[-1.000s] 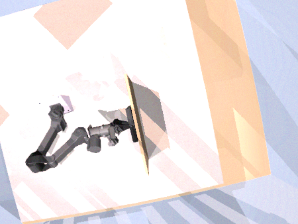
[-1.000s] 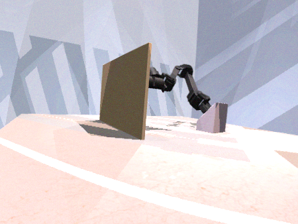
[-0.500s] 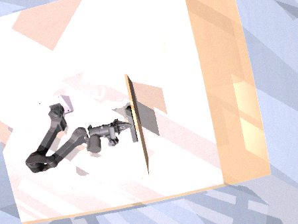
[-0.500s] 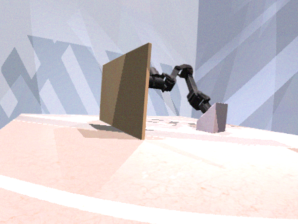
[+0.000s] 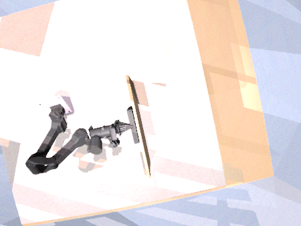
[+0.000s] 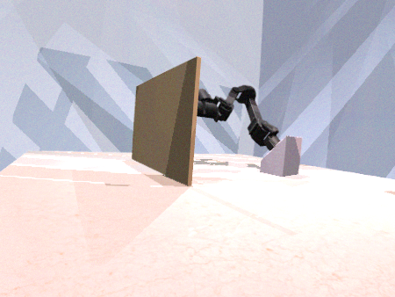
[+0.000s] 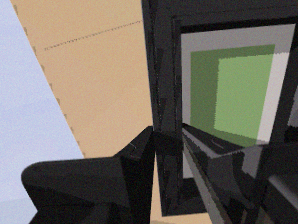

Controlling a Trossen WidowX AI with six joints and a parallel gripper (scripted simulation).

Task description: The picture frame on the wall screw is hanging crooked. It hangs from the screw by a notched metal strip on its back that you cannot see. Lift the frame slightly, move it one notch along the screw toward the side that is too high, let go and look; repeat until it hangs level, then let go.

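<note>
Right now my gripper tip is 10 mm short of the picture frame and 50 mm above it. From my gripper tip the other things lie so: tan wall panel: 20 mm ahead, 60 mm below.
</note>
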